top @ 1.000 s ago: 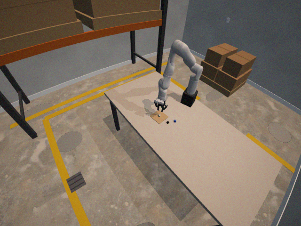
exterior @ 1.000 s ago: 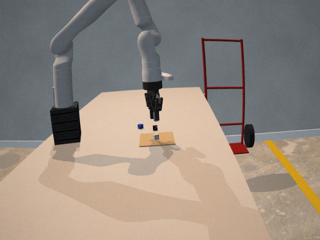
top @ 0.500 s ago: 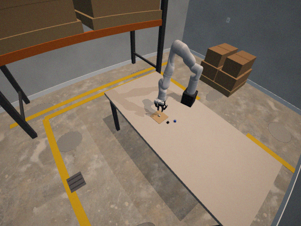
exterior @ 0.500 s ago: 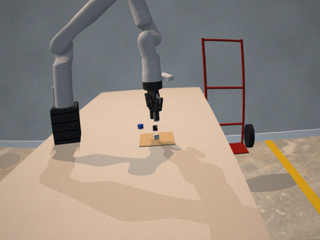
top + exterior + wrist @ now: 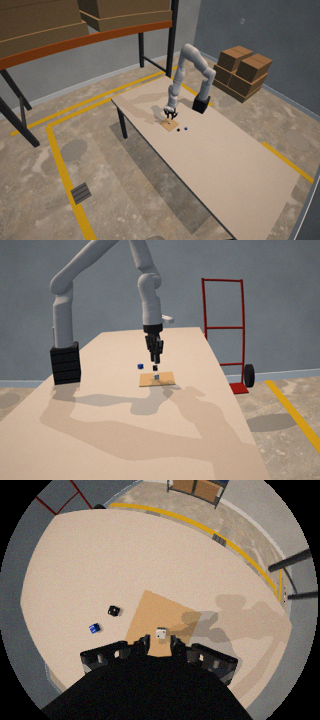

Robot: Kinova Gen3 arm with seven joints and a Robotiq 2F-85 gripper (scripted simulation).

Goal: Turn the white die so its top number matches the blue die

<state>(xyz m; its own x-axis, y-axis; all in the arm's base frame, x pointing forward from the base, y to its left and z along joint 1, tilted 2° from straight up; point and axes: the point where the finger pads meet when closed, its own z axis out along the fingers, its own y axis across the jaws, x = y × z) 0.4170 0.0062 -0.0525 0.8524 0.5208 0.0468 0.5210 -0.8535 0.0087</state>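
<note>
Now: hand 8 cm above the white die. The rest, counted from my hand: tan mat: 9 cm below; then blue die: 10 cm behind, 14 cm to the left, 8 cm below; then black die: 2 cm behind, 12 cm to the left, 8 cm below.
</note>
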